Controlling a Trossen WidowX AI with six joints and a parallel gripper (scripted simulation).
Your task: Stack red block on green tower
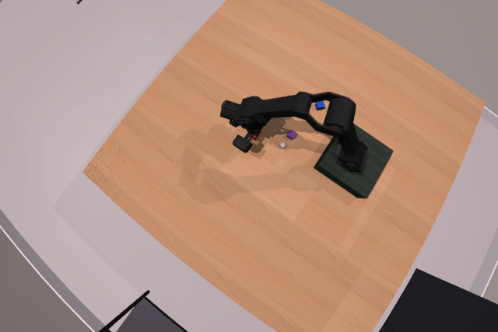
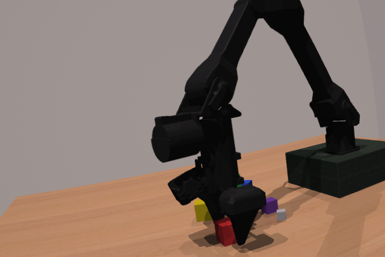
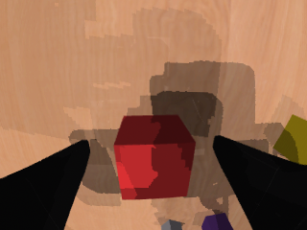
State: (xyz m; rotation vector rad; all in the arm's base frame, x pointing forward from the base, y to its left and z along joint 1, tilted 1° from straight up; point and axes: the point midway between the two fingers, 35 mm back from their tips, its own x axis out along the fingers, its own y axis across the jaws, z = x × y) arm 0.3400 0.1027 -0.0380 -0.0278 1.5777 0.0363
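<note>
My gripper tip is 14 cm to the left of the yellow block and 1 cm below it. Round my gripper tip: red block 1 cm above; then small white block 12 cm behind, 3 cm to the right; then purple block 12 cm behind, 8 cm to the right.
</note>
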